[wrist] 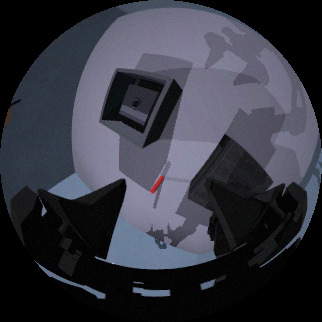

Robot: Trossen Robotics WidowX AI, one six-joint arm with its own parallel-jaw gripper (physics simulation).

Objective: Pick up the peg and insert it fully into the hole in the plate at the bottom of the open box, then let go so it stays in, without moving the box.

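Places are measured from the arm's base along level axes (x ahead, y left, z up), in centimetres.
Pixels of known places: gripper, fingertip midpoint: (166, 183).
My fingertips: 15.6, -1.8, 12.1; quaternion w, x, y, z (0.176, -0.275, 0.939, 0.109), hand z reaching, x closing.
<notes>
Ahead of a thing's pixels: the offset from my fingertips to its top centre, as dx, dy, dz. "*": to the spot under its first point. Level surfaces: height alone.
The peg {-0.6, +16.0, -12.7} (157, 184) is a small red stick on the pale table top, in the lower middle of the wrist view, with thin shadows beside it. The open box {+16.3, -1.4, -10.9} (162, 112) is dark grey and stands in the upper left of the view, its opening facing up. At its bottom is a grey plate {+16.3, -1.4, -14.6} (131, 95) with a small dark round hole {* +16.9, -1.0, -16.5} (136, 103). My gripper (166, 183) is open, its two black fingers wide apart at the lower left and lower right. The peg shows in the gap between them, farther off on the table, not touched by either finger.
A dark rectangular block (231, 172) stands to the right of the peg, partly behind the right finger. The pale table {dz -20.7} (105, 45) has a curved-looking edge at the left, with dark floor beyond it. Shadows of the box, the block and the arm lie on the table.
</notes>
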